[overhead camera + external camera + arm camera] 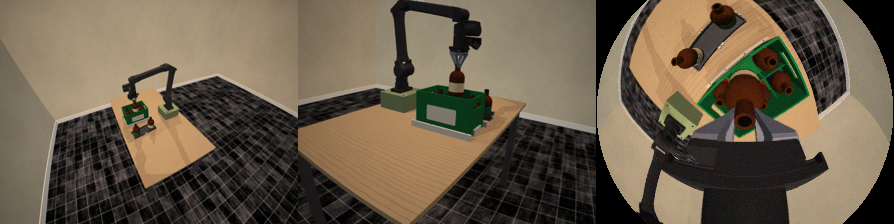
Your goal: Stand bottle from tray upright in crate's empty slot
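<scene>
The brown bottle lies 6 cm below my hand. Round my hand: green crate 4 cm to the right, 21 cm below; dark tray 1 cm behind, 19 cm to the left, 28 cm below.
</scene>
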